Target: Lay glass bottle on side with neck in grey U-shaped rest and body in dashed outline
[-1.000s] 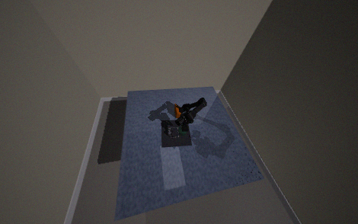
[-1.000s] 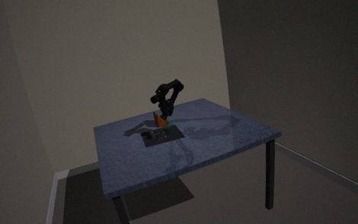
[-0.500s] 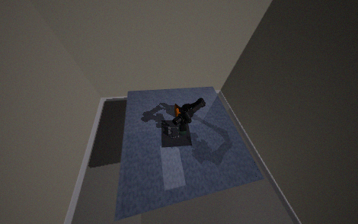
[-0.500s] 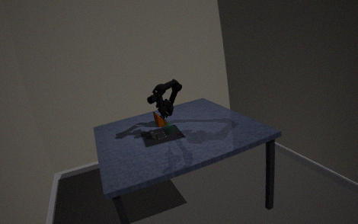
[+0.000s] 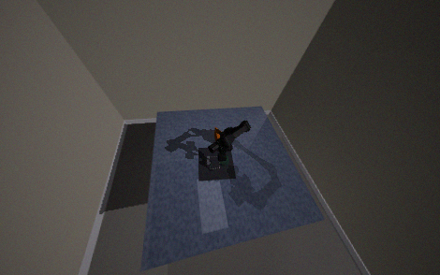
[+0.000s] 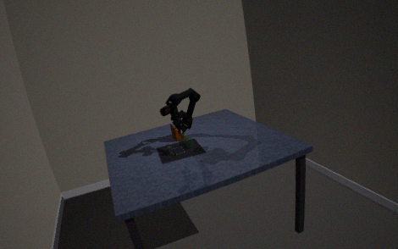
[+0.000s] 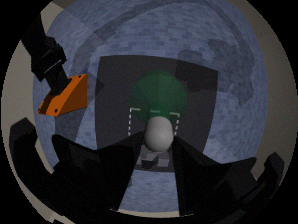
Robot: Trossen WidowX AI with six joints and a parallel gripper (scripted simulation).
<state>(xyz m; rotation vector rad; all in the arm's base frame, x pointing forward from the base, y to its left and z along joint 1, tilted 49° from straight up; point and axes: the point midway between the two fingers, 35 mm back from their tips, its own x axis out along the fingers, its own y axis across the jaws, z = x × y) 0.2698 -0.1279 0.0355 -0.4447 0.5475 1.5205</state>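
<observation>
The glass bottle lies 5 cm below my gripper tip and 2 cm to the left of it. The rest, counted from my gripper tip: dark mat (15 cm below, 3 cm to the right).
</observation>
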